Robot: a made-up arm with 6 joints. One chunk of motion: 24 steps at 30 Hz.
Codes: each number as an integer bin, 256 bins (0 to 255) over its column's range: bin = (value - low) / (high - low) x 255, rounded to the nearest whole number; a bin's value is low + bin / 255 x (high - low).
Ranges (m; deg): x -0.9..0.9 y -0.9..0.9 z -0.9..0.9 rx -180..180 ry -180..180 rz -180..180
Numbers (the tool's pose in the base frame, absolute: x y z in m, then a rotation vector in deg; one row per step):
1: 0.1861 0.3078 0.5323 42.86 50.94 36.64
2: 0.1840 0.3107 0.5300 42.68 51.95 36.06
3: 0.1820 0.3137 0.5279 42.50 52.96 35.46
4: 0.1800 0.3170 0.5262 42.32 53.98 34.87
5: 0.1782 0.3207 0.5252 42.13 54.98 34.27
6: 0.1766 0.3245 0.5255 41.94 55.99 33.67
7: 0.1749 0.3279 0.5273 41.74 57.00 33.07
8: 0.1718 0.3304 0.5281 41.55 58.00 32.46
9: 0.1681 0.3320 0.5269 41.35 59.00 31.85
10: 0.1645 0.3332 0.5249 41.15 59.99 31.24
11: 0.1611 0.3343 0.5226 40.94 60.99 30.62
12: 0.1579 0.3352 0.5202 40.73 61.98 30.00
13: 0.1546 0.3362 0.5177 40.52 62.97 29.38
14: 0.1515 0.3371 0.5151 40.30 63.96 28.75
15: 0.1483 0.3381 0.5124 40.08 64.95 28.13
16: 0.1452 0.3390 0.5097 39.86 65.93 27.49
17: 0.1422 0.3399 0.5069 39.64 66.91 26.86
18: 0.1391 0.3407 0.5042 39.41 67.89 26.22
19: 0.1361 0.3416 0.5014 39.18 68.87 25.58
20: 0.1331 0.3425 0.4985 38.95 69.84 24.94
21: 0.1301 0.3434 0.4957 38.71 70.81 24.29
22: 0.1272 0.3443 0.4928 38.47 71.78 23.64
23: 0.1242 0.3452 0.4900 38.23 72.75 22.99
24: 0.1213 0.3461 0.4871 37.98 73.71 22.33
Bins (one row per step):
1: 154 171 203 158 164 153
2: 154 172 203 158 164 153
3: 153 172 202 158 165 153
4: 153 172 202 157 166 152
5: 153 173 202 157 166 152
6: 153 173 202 157 167 151
7: 152 174 202 157 168 151
8: 152 174 202 157 169 150
9: 151 175 202 157 169 150
10: 151 175 202 157 170 150
11: 150 175 202 156 171 149
12: 150 175 201 156 171 149
13: 149 175 201 156 172 148
14: 149 175 200 156 173 148
15: 149 175 200 156 174 147
16: 148 176 200 156 174 147
17: 148 176 199 156 175 147
18: 147 176 199 155 176 146
19: 147 176 199 155 176 146
20: 146 176 198 155 177 145
21: 146 176 198 155 178 145
22: 146 176 197 155 178 144
23: 145 176 197 155 179 144
24: 145 177 197 154 180 143

